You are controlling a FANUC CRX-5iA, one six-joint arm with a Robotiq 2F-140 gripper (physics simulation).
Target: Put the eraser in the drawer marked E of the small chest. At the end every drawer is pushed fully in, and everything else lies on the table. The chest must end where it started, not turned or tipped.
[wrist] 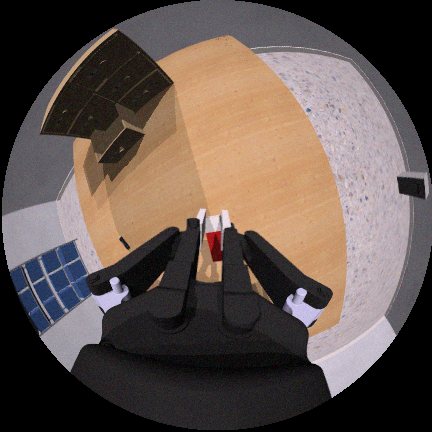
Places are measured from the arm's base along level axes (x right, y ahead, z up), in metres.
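Pixels of known places: gripper, between the fingertips: (212, 218).
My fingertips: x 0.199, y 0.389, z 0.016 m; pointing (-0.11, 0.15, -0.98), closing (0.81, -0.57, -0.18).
Behind a point stands the place of what it marks.
The red and white eraser (215, 246) {x 0.183, y 0.354, z 0.022 m} is between the fingertips of my gripper (212, 218) {x 0.199, y 0.389, z 0.016 m}, which is shut on it. The white end points away from the palm, and the eraser appears lifted above the table. The small dark chest (95, 74) {x 0.161, y 0.789, z 0.101 m} stands upright at the upper left of the wrist view, well away from my gripper. One drawer (121, 145) {x 0.049, y 0.686, z -0.092 m} in its lowest row is pulled out towards the table's middle; the other drawers look pushed in. The letters on the drawers are too small and dark to read, and the inside of the open drawer is mostly hidden.
The wooden table (260, 150) {x 0.335, y 0.457, z -0.138 m} lies below, with the chest's shadow on its left part. A small black object (124, 243) {x -0.146, y 0.452, z -0.127 m} lies near the left table edge. A dark and grey box (413, 185) is beyond the right table edge. A blue-paned window (55, 277) shows at lower left.
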